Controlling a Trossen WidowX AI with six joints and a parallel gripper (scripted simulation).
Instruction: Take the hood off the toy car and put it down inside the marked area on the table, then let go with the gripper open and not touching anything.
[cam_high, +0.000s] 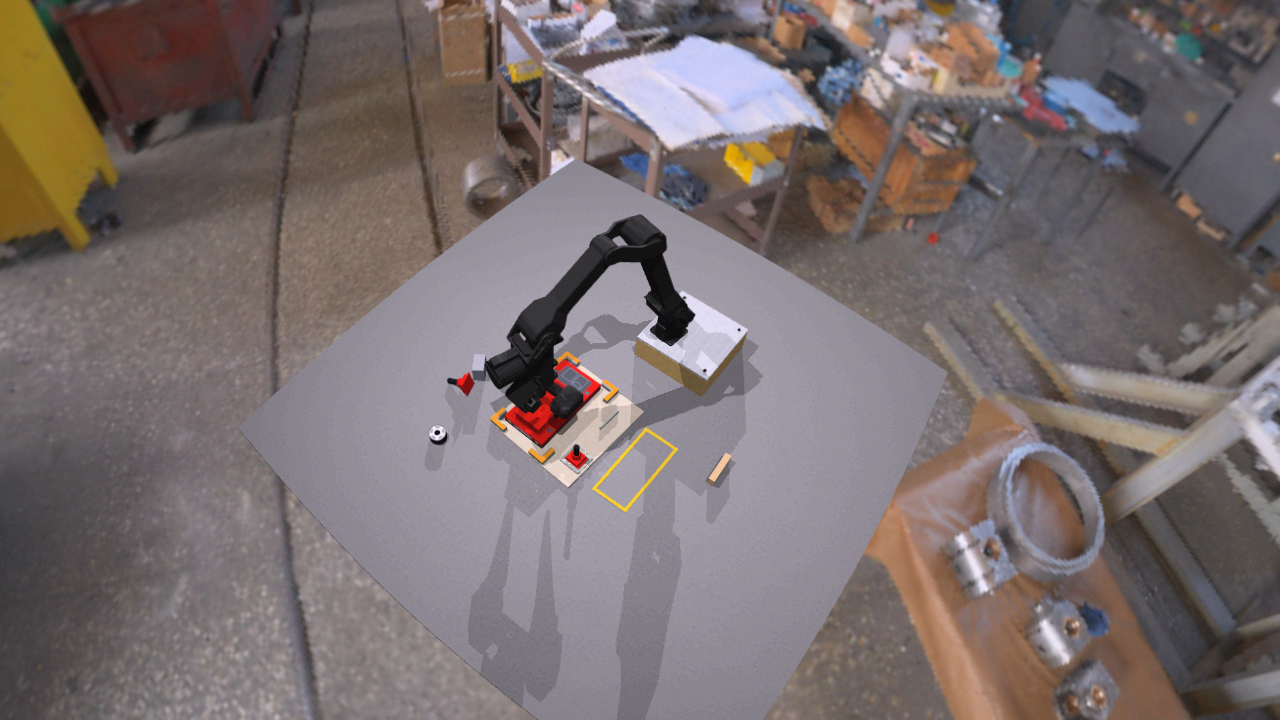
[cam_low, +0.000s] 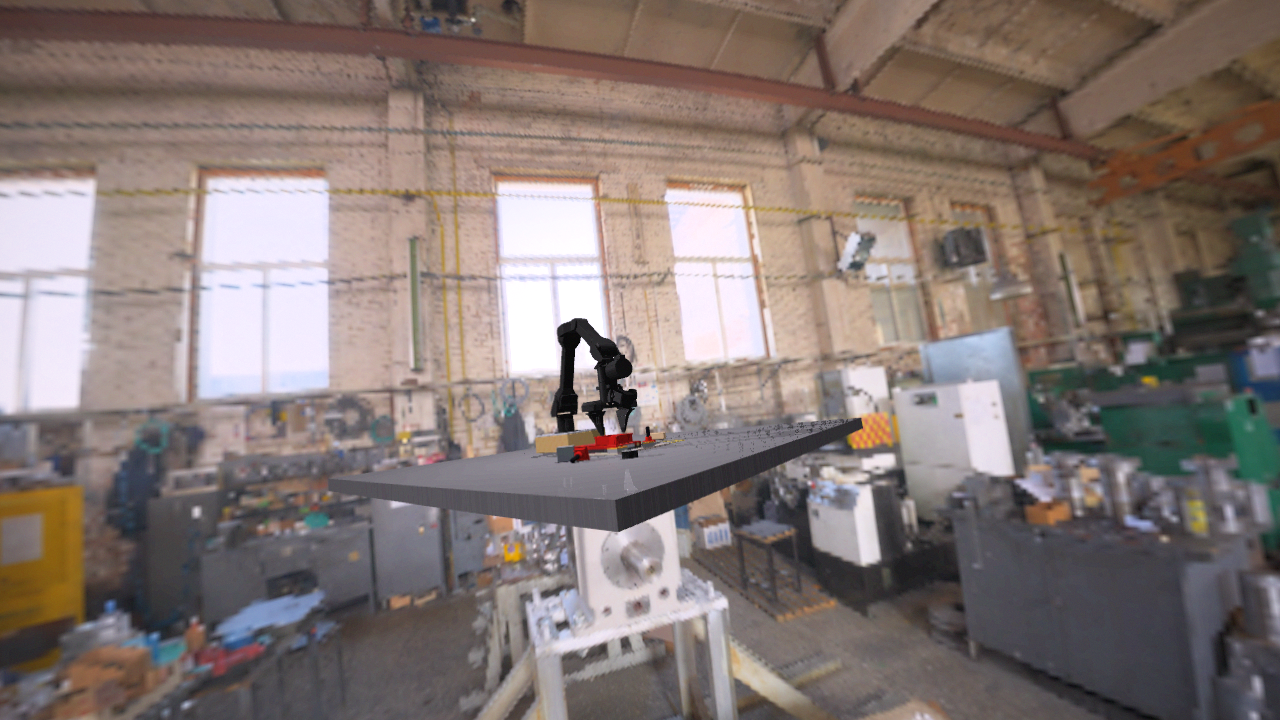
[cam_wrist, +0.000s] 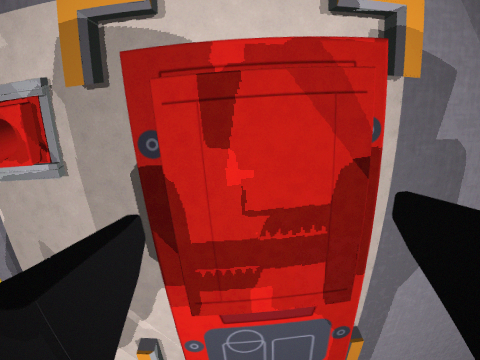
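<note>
The red hood lies 1 cm below my gripper tip. Round my gripper tip: white wheel: 20 cm ahead, 12 cm to the right, 4 cm below; then wooden block: 36 cm to the left, 18 cm behind, 4 cm below.
</note>
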